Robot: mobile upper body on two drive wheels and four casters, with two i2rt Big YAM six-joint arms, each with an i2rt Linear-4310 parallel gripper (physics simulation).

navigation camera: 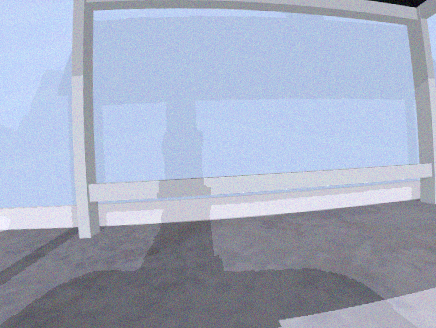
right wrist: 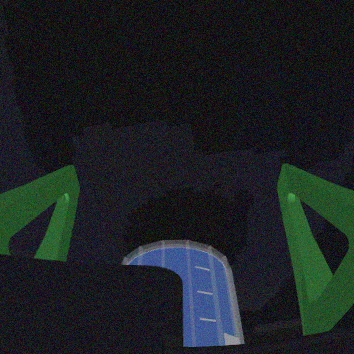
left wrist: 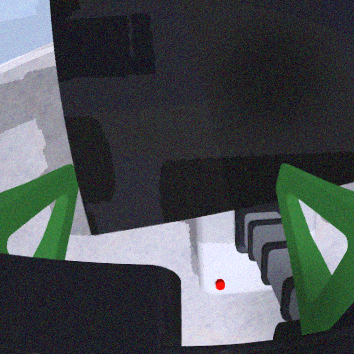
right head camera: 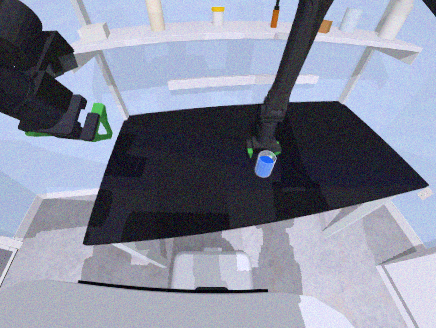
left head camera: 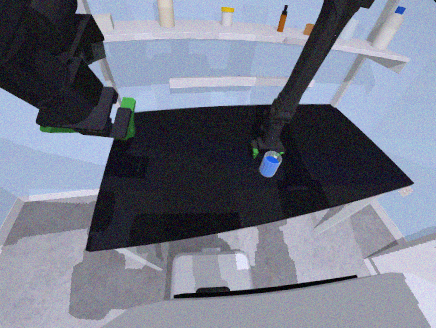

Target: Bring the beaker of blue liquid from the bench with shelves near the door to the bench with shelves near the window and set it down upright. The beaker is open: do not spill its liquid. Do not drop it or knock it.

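A clear beaker of blue liquid (left head camera: 270, 165) (right head camera: 265, 165) (right wrist: 207, 295) stands upright on the black top of a bench with shelves (left head camera: 200, 175) (right head camera: 190, 175). Part of it is hidden by the dark gripper body in the right wrist view. My right gripper (left head camera: 268, 151) (right head camera: 264, 149) (right wrist: 177, 175) is open, right beside the beaker on its far side in the head views, and holds nothing. My left gripper (left wrist: 176, 175) is open and empty, up at the left end of the bench in the head views. Which of the two benches this is, I cannot tell.
A shelf (left head camera: 200, 33) (right head camera: 195, 37) behind the bench carries several bottles, a yellow-capped jar (left head camera: 227, 17) (right head camera: 218, 17) and a white box (right head camera: 94, 32). A grey-white stool or bin (left head camera: 210, 270) (right head camera: 210, 267) stands below the bench's front edge. The navigation camera shows the bench's leg (navigation camera: 82, 150) and crossbar (navigation camera: 275, 180).
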